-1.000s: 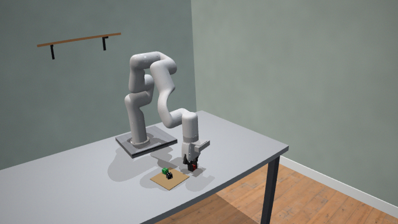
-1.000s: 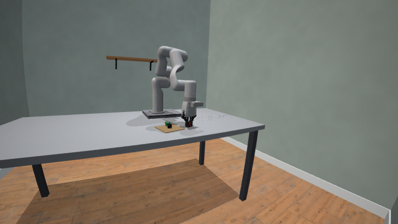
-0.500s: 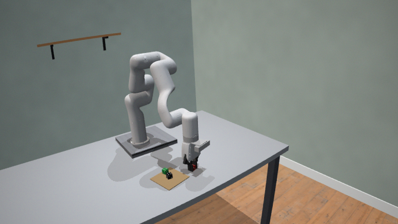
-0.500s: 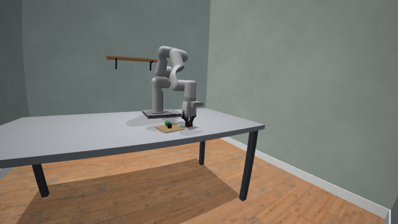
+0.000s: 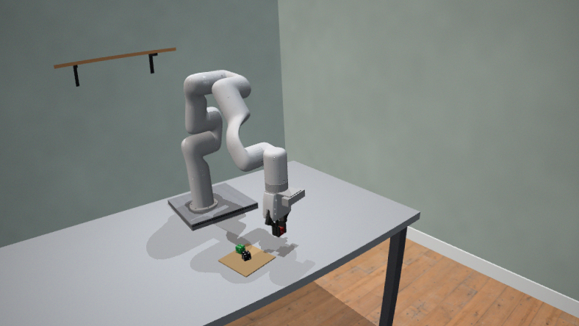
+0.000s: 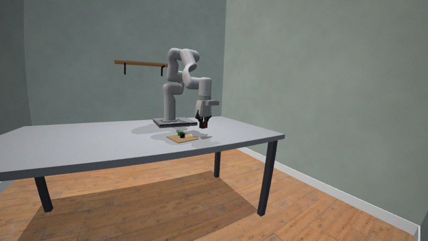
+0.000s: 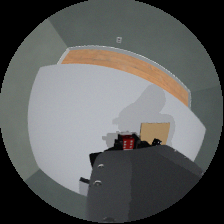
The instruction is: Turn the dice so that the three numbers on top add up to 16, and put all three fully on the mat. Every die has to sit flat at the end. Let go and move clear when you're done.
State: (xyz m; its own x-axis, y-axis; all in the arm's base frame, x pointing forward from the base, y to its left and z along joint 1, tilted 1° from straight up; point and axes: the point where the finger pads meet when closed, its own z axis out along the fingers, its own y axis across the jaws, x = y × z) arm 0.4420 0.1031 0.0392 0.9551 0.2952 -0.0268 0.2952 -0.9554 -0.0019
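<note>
Now: hand 130 mm to the left of the black die and 60 mm above it. The rest, counted from my hand: tan mat (130 mm to the right, 70 mm below); then red die (10 mm below); then green die (50 mm behind, 130 mm to the right, 60 mm below).
</note>
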